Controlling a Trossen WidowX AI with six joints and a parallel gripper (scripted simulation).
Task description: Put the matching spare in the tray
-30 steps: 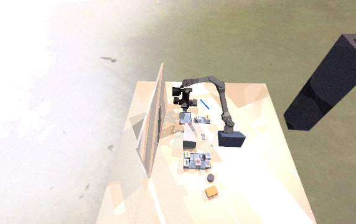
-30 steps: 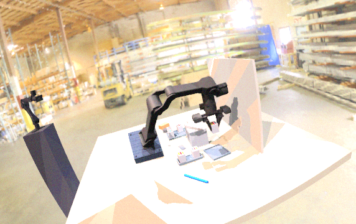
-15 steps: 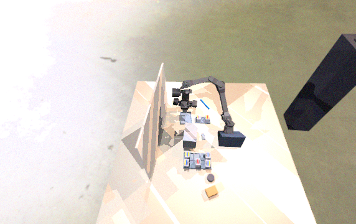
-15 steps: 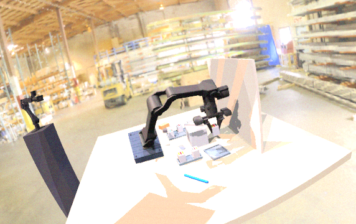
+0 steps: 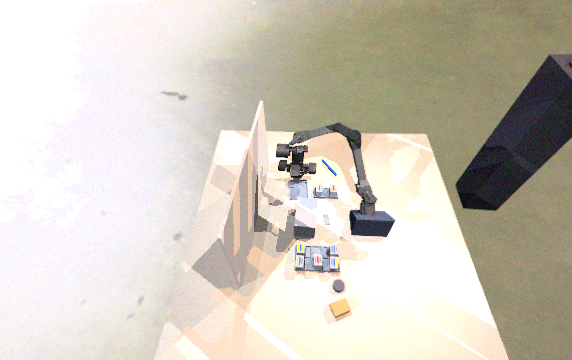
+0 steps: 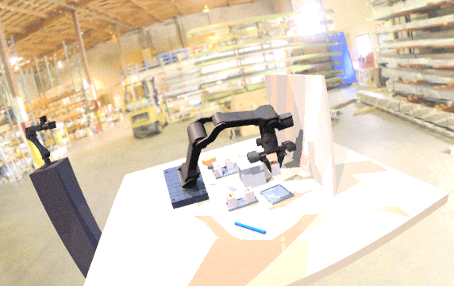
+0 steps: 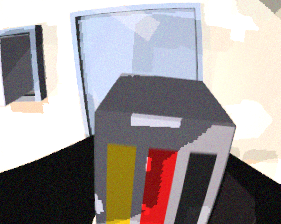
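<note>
Now: gripper tip 10 cm above the flat grey-blue tray and 1 cm past it. From my gripper tip the other things lie so: mounted unit 21 cm to the left, 6 cm behind, 5 cm below; small rack 16 cm behind, 10 cm below, 1 cm to the left; grey spare block 2 cm above.
</note>
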